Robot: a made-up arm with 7 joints.
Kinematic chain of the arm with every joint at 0, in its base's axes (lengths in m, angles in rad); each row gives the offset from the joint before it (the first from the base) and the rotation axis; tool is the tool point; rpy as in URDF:
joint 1: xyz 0 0.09 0.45 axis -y
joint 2: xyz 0 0.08 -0.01 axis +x
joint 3: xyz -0.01 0 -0.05 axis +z
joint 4: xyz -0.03 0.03 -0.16 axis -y
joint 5: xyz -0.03 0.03 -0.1 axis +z
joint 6: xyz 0 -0.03 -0.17 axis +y
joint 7: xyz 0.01 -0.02 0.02 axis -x
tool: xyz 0.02 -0.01 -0.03 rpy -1.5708 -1.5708 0
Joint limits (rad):
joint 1: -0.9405..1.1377
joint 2: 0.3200..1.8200
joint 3: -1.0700..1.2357
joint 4: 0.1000..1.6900
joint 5: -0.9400..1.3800
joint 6: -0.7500..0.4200
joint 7: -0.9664..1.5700
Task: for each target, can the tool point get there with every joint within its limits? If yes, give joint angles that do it. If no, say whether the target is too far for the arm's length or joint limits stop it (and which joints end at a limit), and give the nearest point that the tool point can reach.
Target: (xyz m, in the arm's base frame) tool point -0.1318 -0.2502 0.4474
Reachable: no: joint limits stop it (at a limit: joint 1, joint 2, joint 3, joint 4, joint 6) | nearest point -0.1271 0.0176 0.2406 | short by 0.338 m
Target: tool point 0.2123 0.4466 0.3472
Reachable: yes | joints 0.2159 1.2847 -0.1589 1.2868 -0.2066 -0.6231 0.7660
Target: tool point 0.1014 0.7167 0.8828
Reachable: no: too far | nearest point 0.0576 0.5695 0.6959 | short by 0.242 m
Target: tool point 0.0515 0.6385 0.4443
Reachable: yes | joints 0.9576 1.2103 0.8665 0.4369 1.1121 0.1117 0.0195
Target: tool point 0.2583 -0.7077 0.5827
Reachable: no: too far | nearest point 0.2607 0.0113 0.4622 | short by 0.729 m
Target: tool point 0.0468 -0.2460 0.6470
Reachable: no: joint limits stop it (at a limit: joint 1, joint 2, joint 3, joint 4, joint 6) | nearest point 0.2335 0.0301 0.5038 | short by 0.363 m
